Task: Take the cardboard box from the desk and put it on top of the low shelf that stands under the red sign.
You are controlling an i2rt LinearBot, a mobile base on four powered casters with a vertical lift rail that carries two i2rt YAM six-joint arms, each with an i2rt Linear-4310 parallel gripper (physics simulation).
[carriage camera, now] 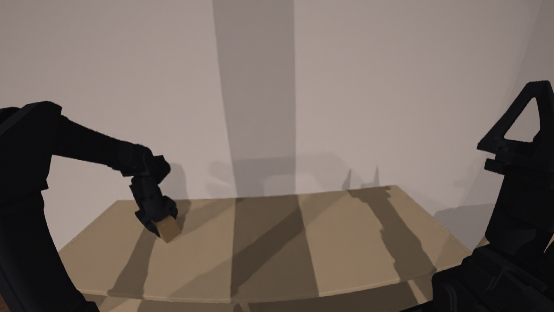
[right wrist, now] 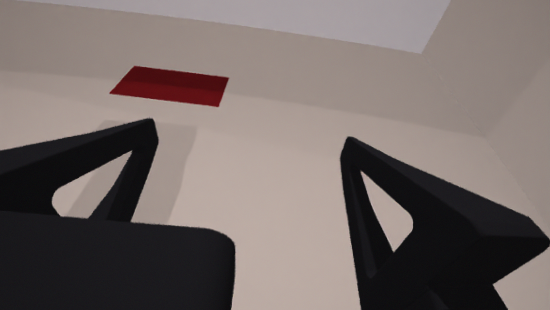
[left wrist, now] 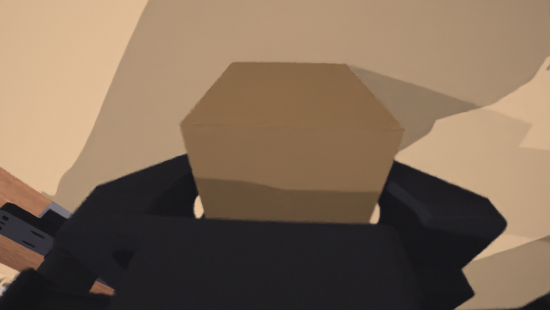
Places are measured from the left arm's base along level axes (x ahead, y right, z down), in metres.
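Where they show: right gripper, between the fingertips: [right wrist: 251,138].
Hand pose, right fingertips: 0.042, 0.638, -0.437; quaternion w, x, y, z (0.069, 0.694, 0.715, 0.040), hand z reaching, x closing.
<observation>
After its pixels a point has its place, as x, y, z.
The cardboard box [carriage camera: 169,230] {0.293, 0.032, -0.057} [left wrist: 292,160] {0.344, -0.032, -0.082} is a small brown block between the fingers of my left gripper [carriage camera: 161,226] {0.323, -0.005, -0.023} [left wrist: 286,142] {0.323, -0.005, -0.023}, which is shut on it. They are over the left part of the low shelf's tan top [carriage camera: 190,270] {0.190, 0.118, -0.020} [left wrist: 65,75] {0.253, -0.102, -0.020}. I cannot tell how large the gap under the box is, or whether there is one. My right gripper [right wrist: 251,138] {0.042, 0.638, -0.437} is open and empty, pointing up at the wall; it also shows at the right edge of the carriage view. The red sign [right wrist: 170,86] {0.526, 0.262, -1.146} is high on the wall in the right wrist view.
A pale wall [carriage camera: 125,75] {0.536, -0.124, -0.498} [right wrist: 280,200] {0.519, 0.715, -0.696} rises behind the shelf's far edge. Long shadows of the arms cross the shelf top and the wall. Brown wooden floor [left wrist: 17,192] {-1.361, -0.270, 0.590} and a dark grey part [left wrist: 25,230] {0.014, -0.067, -0.010} with slots show at the left of the left wrist view.
</observation>
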